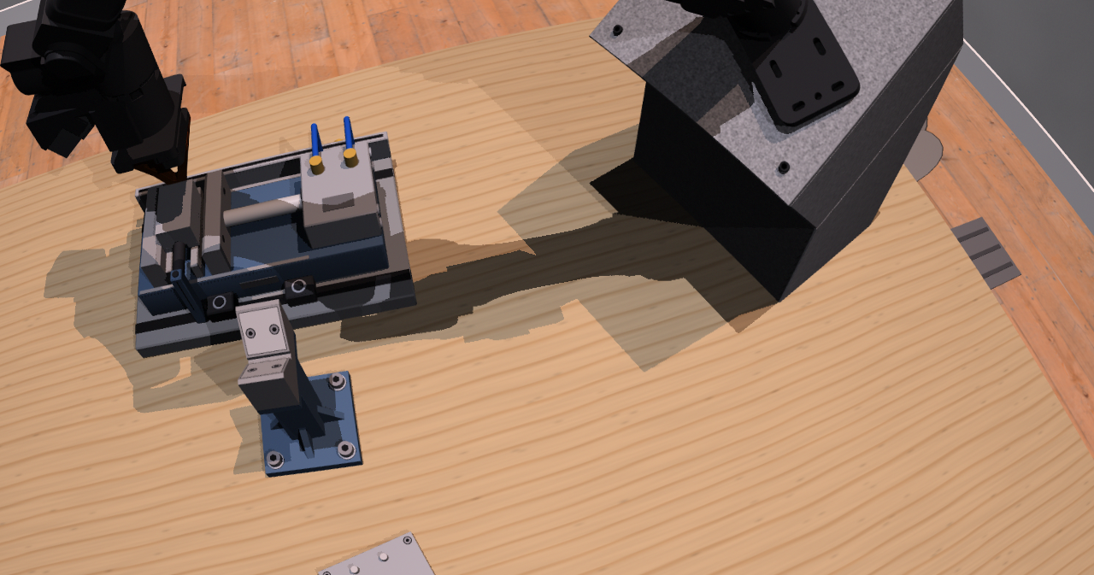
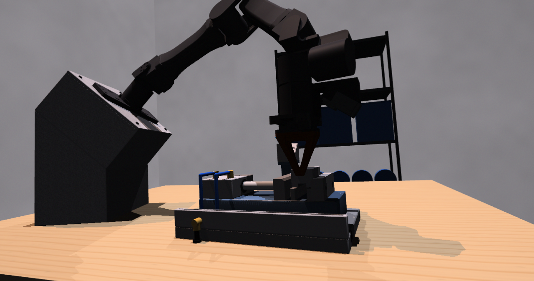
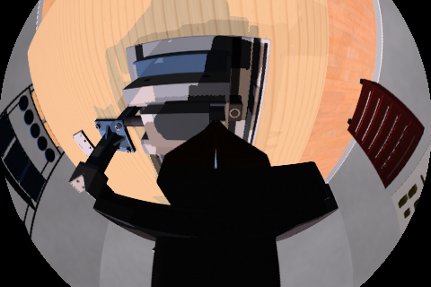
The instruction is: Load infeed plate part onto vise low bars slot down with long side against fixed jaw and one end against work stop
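The grey part is 40 mm to the left of my hand and 20 mm below it. From my hand the other things lie so: moving jaw: 40 mm behind, 30 mm to the left, 30 mm below; work stop rod: 10 mm behind, 80 mm to the left, 20 mm below; fixed jaw: 30 mm ahead, 40 mm to the left, 30 mm below.
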